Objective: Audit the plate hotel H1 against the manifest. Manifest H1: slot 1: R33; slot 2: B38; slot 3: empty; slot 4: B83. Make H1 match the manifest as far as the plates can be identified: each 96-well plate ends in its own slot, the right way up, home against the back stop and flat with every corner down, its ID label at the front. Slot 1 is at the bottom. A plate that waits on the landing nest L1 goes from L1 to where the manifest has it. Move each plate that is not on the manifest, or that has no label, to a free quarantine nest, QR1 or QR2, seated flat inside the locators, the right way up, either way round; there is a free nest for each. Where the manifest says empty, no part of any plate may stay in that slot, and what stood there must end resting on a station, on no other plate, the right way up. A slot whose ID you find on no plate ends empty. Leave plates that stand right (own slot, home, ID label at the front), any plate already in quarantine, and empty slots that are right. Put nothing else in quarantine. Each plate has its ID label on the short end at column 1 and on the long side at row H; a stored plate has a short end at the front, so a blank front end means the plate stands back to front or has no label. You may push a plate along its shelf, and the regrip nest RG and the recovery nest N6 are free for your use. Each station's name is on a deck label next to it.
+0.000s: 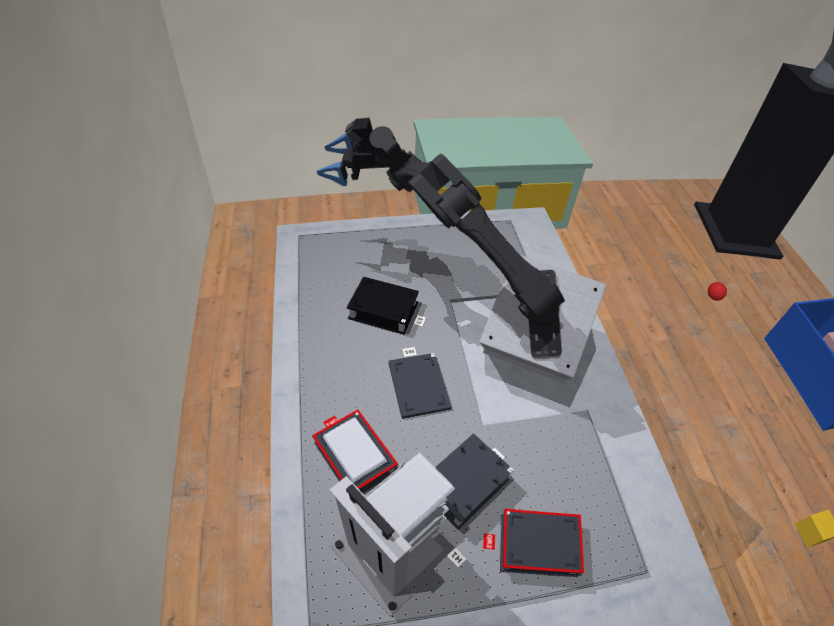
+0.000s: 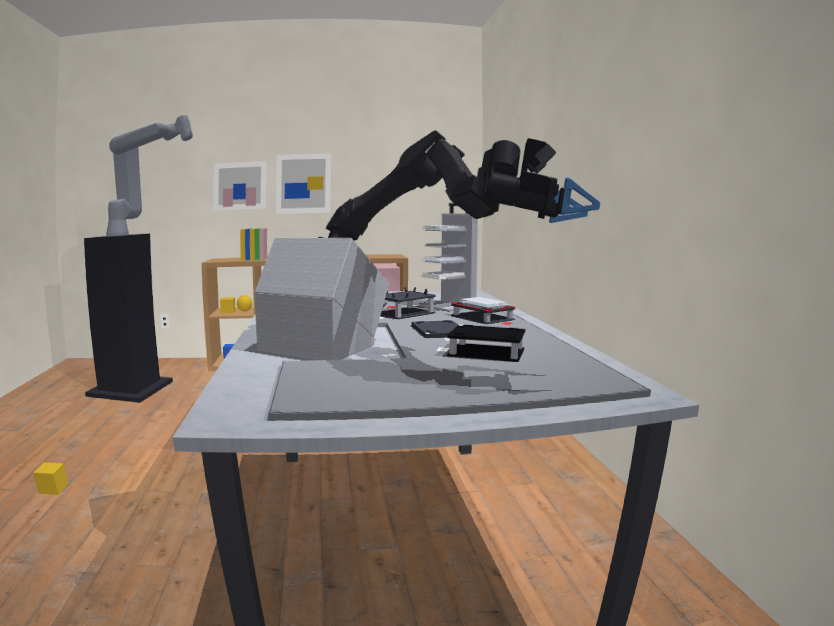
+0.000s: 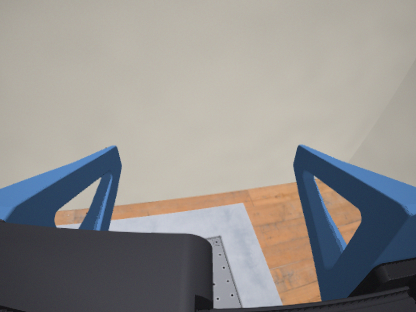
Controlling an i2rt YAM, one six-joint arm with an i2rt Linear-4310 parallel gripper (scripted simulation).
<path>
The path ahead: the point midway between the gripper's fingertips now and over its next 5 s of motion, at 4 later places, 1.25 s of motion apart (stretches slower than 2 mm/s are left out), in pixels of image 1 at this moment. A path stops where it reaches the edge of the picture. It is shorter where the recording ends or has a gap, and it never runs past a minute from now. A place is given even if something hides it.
My gripper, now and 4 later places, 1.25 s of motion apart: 321, 160; 306, 186; 310, 225; 330, 259; 362, 289
</path>
